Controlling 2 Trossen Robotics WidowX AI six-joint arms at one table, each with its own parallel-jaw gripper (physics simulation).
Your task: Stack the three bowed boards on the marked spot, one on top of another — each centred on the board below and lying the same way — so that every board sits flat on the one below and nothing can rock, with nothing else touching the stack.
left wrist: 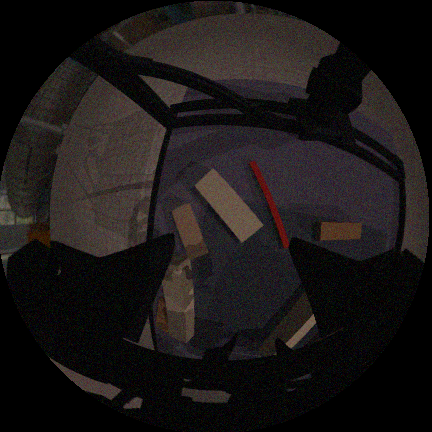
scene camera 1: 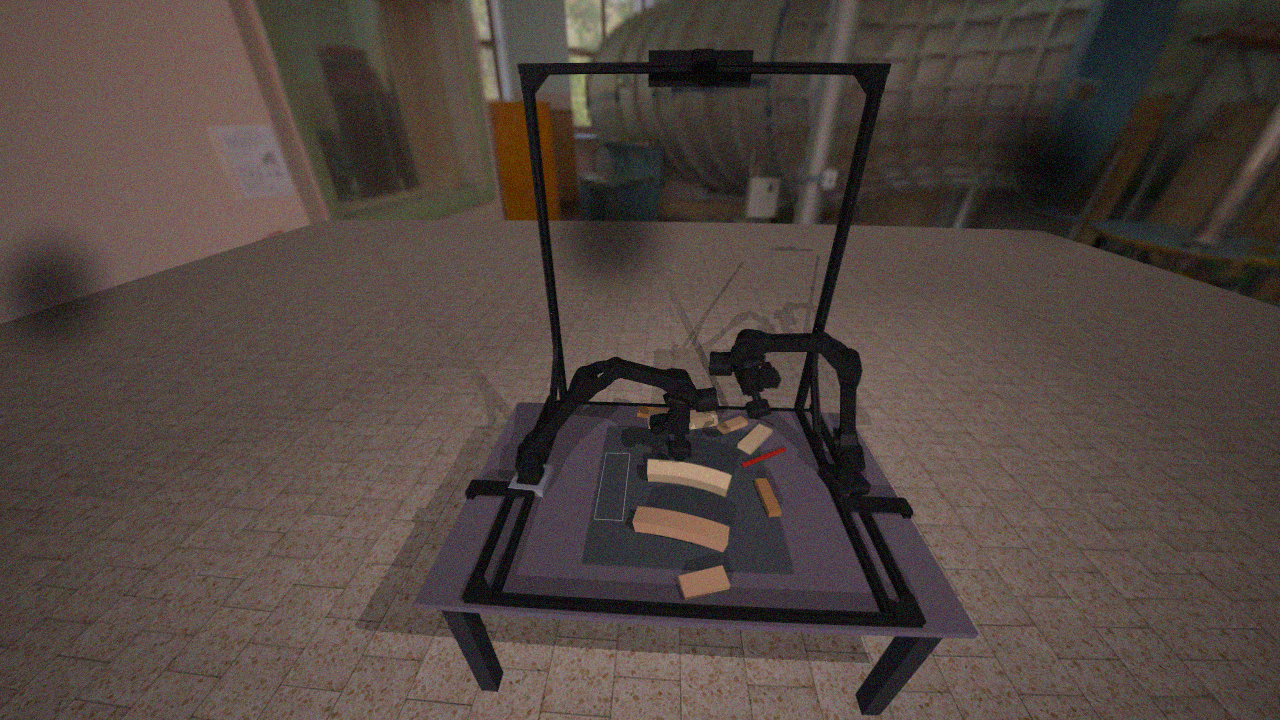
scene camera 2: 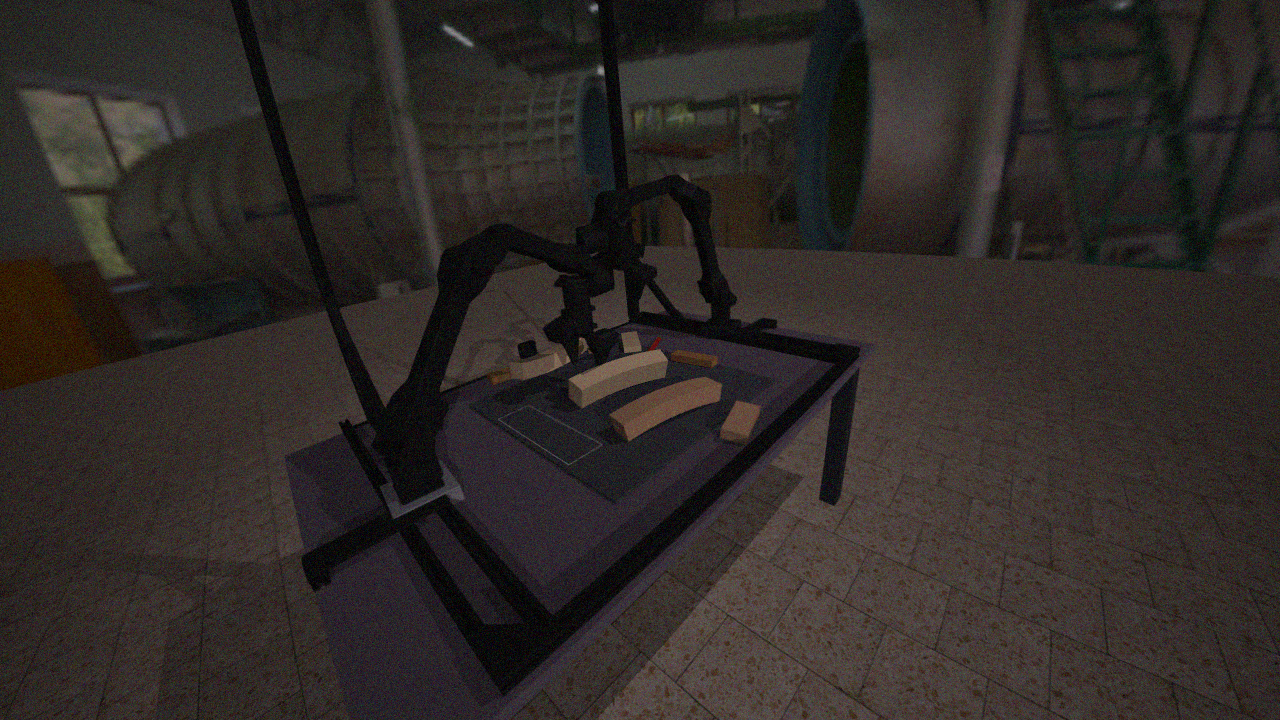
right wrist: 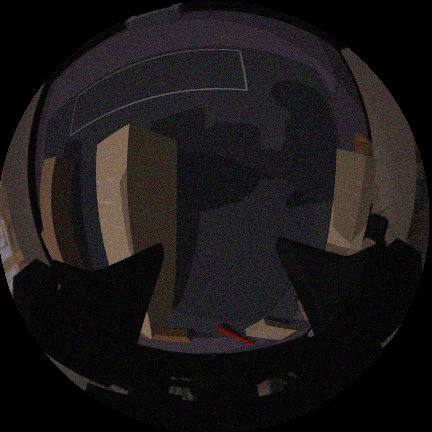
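A pale bowed board lies mid-mat. A brownish bowed board lies nearer the front. A third, pale board lies at the back, partly hidden by the right arm in scene camera 1. The marked outline at the mat's left holds no board. My right gripper is open and empty, low between the two pale boards. My left gripper is open and empty, high above the back right.
A red stick, a pale block and an orange-brown block lie at the right. Another block lies at the front. Small blocks lie near the back board.
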